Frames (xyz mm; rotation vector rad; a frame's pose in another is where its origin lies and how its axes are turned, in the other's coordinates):
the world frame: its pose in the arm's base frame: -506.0 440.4 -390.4 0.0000 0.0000 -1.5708
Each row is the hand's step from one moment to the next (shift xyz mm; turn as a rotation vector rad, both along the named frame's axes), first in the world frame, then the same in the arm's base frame.
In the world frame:
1: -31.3 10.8 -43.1 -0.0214 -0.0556 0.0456
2: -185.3 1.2 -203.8 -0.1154 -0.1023 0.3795
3: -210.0 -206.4 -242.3 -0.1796 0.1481 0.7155
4: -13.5 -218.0 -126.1 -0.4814 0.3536 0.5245
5: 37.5 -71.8 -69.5 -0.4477 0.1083 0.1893
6: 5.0 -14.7 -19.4 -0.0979 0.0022 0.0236
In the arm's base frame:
1: 10.8 31.3 -43.1 -0.0556 0.0214 0.0456
2: 1.2 185.3 -203.8 -0.1023 0.1154 0.3795
3: -206.4 210.0 -242.3 0.1481 0.1796 0.7155
4: -218.0 13.5 -126.1 0.3536 0.4814 0.5245
5: -71.8 -37.5 -69.5 0.1083 0.4477 0.1893
6: -14.7 -5.0 -19.4 0.0022 0.0979 0.0236

